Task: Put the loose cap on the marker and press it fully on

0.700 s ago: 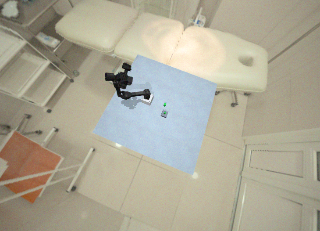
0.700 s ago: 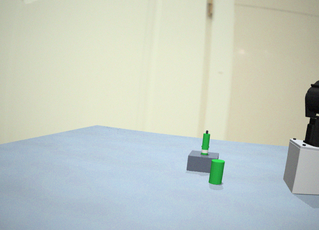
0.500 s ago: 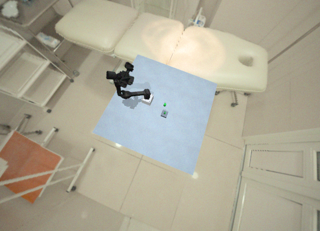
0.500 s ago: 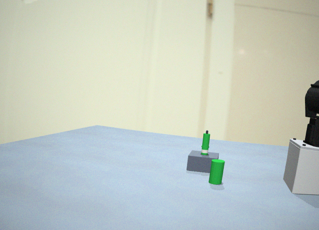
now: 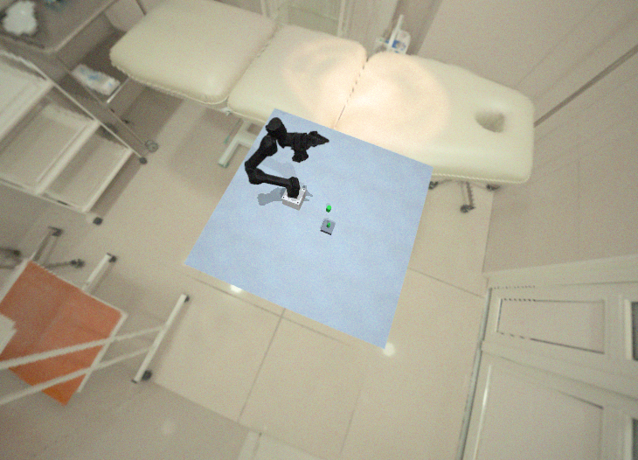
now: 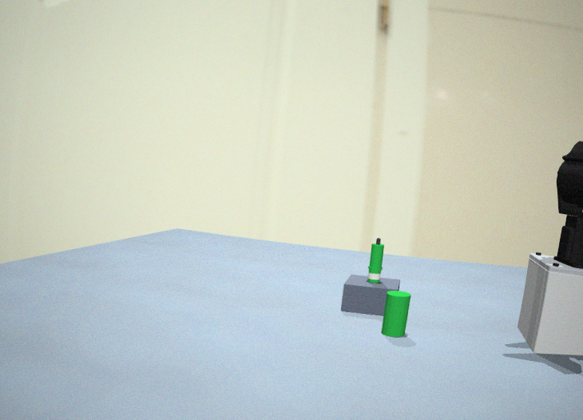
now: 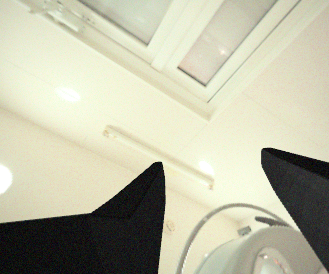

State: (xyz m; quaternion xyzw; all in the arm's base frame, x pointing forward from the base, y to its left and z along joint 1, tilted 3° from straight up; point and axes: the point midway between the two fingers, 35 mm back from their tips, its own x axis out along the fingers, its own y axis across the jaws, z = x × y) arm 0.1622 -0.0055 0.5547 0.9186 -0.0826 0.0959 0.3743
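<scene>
Right now my gripper tip is 65 cm above the green cap, 8 cm short of it and 3 cm to the left of it. Also, from my gripper tip: grey holder block (66 cm below, 15 cm to the right, 9 cm ahead).
</scene>
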